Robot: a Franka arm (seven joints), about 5 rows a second.
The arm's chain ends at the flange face. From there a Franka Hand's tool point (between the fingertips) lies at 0.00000 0.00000 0.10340 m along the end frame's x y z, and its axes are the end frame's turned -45 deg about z.
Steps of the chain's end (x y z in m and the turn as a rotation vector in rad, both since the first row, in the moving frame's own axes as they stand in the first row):
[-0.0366 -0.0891 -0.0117 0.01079 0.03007 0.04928]
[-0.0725 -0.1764 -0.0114 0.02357 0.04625 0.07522]
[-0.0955 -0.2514 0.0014 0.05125 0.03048 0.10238]
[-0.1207 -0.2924 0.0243 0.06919 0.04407 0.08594]
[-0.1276 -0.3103 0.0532 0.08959 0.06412 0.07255]
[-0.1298 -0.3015 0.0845 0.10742 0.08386 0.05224]
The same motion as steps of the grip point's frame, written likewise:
[0.0401 -0.0874 -0.0118 -0.01363 0.02889 0.04928]
[0.0785 -0.1742 -0.0115 -0.01604 0.04937 0.07522]
[0.1163 -0.2465 0.0012 0.01469 0.05779 0.10238]
[0.1298 -0.2936 0.0240 0.01776 0.08009 0.08594]
[0.1405 -0.3111 0.0526 0.01801 0.10869 0.07255]
[0.1354 -0.3063 0.0835 0.01666 0.13526 0.05224]

